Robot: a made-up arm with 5 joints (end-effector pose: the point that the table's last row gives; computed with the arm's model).
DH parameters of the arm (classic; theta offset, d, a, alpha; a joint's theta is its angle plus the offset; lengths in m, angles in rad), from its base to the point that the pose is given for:
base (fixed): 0.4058 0 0.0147 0
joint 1: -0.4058 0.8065 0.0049 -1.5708
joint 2: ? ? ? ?
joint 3: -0.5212 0 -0.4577 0
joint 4: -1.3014 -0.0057 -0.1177 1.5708
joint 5: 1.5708 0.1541 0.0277 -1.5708
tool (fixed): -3.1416 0.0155 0 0
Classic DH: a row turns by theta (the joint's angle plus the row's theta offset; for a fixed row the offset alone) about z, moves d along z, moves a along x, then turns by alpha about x.
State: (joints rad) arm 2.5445 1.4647 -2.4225 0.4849 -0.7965
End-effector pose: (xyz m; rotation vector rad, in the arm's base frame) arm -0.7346 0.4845 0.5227 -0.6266 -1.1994 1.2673
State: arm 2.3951 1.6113 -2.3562 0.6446 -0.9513
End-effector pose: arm -0.5809 0.5243 0.3387 -1.0007 -1.3413 1.3304
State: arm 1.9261 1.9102 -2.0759 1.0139 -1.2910
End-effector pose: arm -0.1360 0.3604 0.0574 -1.9738 -0.9654 1.7077
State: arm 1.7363 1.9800 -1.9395 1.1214 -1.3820
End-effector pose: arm -0.0392 0.2321 0.0369 -2.1858 -0.5641 1.8719
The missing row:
joint 2: -1.3189 0 0.2881 0
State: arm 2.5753 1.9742 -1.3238 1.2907 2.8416
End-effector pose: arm 0.1351 -0.0280 0.1583 -0.1019 -0.5710 -2.1450
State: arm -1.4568 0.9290 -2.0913 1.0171 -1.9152
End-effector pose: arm 0.1077 -0.8213 0.7125 -1.5072 0.8030 -0.9532
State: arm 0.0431 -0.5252 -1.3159 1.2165 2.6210
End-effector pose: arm 0.5203 -0.0098 1.2631 -1.4750 -2.0300 1.3772
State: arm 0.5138 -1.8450 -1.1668 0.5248 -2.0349
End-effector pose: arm -0.2641 -0.1557 1.4279 -0.5098 -2.1496 -1.5581
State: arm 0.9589 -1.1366 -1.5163 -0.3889 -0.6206
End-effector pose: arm -0.1321 -0.1567 1.6005 1.2483 -0.9421 -0.9414
